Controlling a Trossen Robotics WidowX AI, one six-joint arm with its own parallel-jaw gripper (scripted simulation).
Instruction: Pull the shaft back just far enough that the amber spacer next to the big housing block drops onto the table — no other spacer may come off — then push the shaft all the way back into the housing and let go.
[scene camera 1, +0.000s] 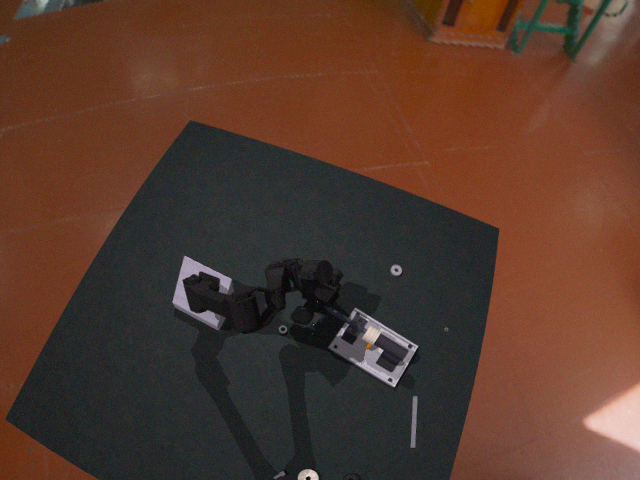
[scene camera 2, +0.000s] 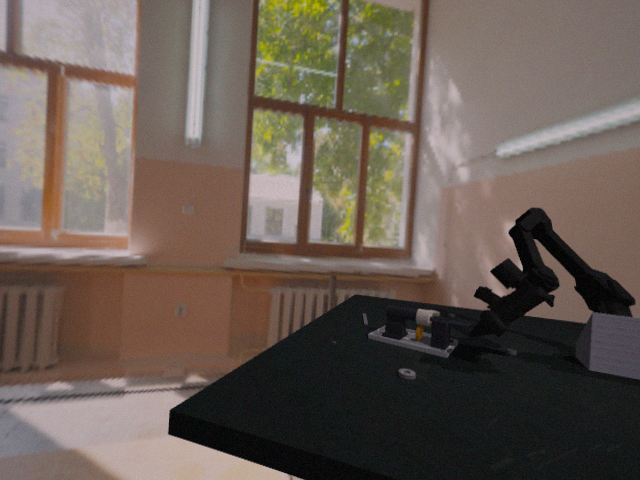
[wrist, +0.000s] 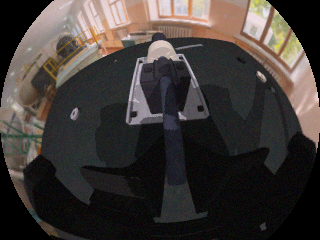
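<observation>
A housing block appears in the pictures, and so does the gripper. Scene camera 1 and the wrist view show the gripper as well.
</observation>
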